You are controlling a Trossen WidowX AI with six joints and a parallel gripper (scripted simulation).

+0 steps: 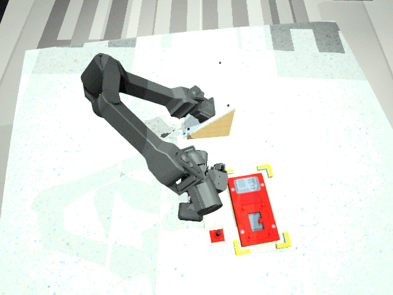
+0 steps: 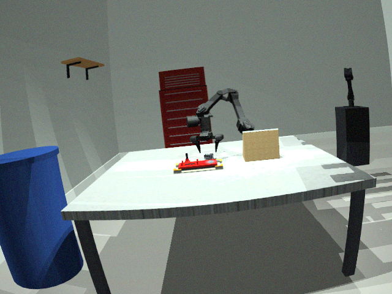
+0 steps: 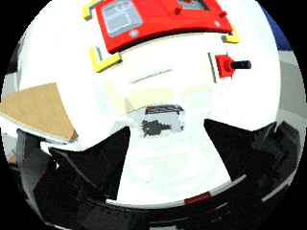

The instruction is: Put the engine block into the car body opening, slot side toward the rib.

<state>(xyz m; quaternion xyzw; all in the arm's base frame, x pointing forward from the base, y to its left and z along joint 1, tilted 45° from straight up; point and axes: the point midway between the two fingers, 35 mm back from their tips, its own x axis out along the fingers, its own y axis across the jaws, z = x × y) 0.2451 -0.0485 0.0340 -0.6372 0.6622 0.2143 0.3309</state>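
The grey engine block lies 20 mm below my gripper tip.
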